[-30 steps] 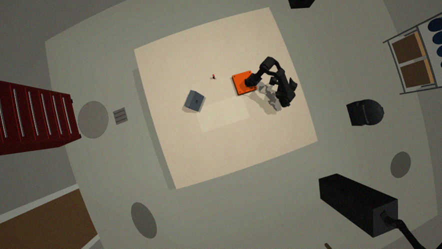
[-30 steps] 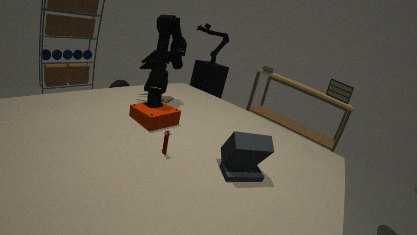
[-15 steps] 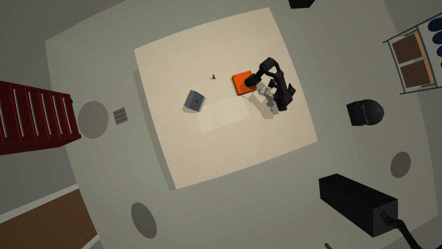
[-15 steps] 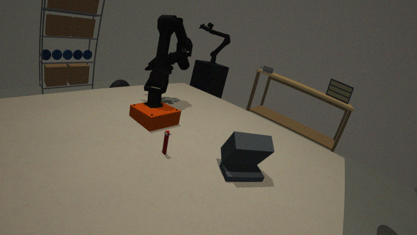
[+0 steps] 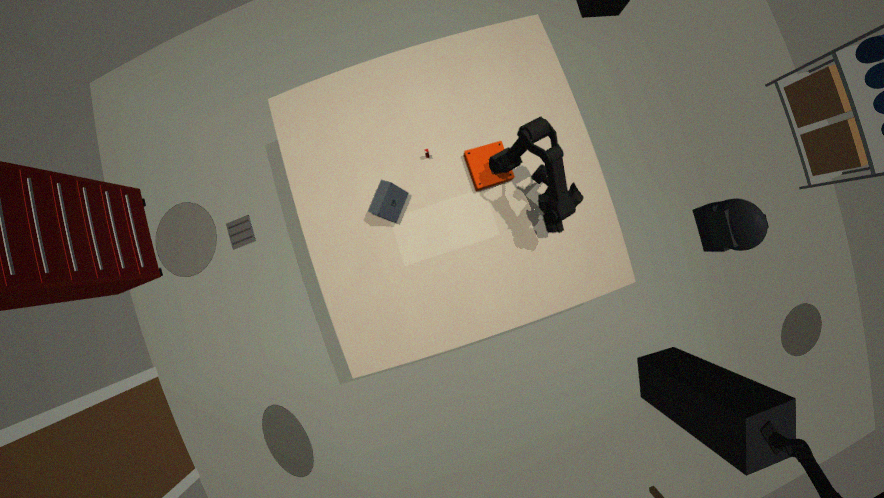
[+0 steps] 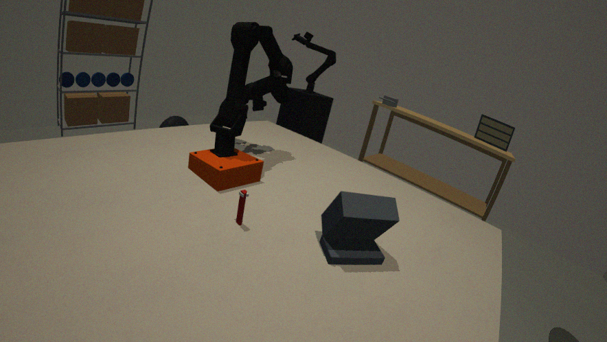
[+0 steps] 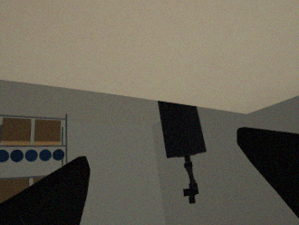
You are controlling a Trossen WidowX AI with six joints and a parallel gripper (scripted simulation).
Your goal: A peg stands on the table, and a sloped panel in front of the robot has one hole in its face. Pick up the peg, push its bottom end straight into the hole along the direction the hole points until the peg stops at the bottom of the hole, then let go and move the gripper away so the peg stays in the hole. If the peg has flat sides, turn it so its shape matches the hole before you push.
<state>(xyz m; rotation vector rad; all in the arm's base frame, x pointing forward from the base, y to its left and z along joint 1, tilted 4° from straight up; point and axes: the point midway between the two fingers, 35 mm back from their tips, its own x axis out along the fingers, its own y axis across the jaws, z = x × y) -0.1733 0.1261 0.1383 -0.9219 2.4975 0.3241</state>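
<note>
Now: gripper tip 47 cm short of the red peg, 21 cm to the left of it and 11 cm above it. The rest, counted from my gripper tip: grey sloped panel 65 cm ahead, 9 cm below, 4 cm to the right.
</note>
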